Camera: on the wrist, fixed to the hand. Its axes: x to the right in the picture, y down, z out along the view.
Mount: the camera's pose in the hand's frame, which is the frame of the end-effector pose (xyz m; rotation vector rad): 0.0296 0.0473 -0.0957 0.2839 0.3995 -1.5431
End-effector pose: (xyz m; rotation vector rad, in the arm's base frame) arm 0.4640 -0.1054 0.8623 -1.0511 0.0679 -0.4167
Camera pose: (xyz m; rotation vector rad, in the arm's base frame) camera 0.4815 -0.1752 0.7781 -0.5392 -0.4725 -1.9595
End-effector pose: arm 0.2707 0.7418 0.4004 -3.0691 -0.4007 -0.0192
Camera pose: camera 0.3109 0.6992 0.4944 -1.6864 -2.1988 -0.5167
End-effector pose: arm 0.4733 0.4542 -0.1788 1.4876 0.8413 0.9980
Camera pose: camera 0.3961 0.5116 -0.1239 0.4367 1.9849 -0.0502
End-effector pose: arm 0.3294 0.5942 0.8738 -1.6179 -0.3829 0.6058
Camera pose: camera 0.4047 0.5272 0.8279 -0.7447 -1.0024 -0.7887
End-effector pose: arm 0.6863 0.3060 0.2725 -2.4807 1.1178 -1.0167
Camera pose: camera 0.6083 0.2585 0.3351 2.2561 1.0075 1.5243
